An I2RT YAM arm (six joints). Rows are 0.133 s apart.
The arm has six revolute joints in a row. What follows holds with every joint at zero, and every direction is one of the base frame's. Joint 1 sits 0.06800 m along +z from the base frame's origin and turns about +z. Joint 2 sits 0.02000 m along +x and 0.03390 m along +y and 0.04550 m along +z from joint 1 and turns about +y. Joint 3 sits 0.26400 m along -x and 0.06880 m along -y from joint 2 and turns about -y. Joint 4 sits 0.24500 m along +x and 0.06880 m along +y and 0.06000 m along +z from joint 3 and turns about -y. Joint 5 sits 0.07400 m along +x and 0.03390 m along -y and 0.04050 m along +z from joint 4 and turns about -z. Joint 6 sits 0.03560 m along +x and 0.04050 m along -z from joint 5 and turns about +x. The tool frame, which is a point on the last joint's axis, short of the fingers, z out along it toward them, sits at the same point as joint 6; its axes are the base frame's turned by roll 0.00, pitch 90.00 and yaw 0.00 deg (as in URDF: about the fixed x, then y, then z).
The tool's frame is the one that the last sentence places.
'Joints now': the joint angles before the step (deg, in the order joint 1, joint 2, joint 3, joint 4, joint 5, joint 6). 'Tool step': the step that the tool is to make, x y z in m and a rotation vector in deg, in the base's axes. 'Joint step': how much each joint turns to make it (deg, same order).
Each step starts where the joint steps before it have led.
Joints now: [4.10, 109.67, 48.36, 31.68, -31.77, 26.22]
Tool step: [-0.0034, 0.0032, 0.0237, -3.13, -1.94, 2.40]
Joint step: [0.54, -4.66, 1.19, -6.48, 0.02, -4.42]
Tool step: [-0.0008, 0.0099, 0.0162, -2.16, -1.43, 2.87]
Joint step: [1.55, -2.40, 1.79, -4.60, 0.02, -3.10]
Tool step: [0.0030, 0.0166, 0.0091, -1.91, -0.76, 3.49]
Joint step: [2.50, -0.18, 2.72, -3.75, 0.18, -2.60]
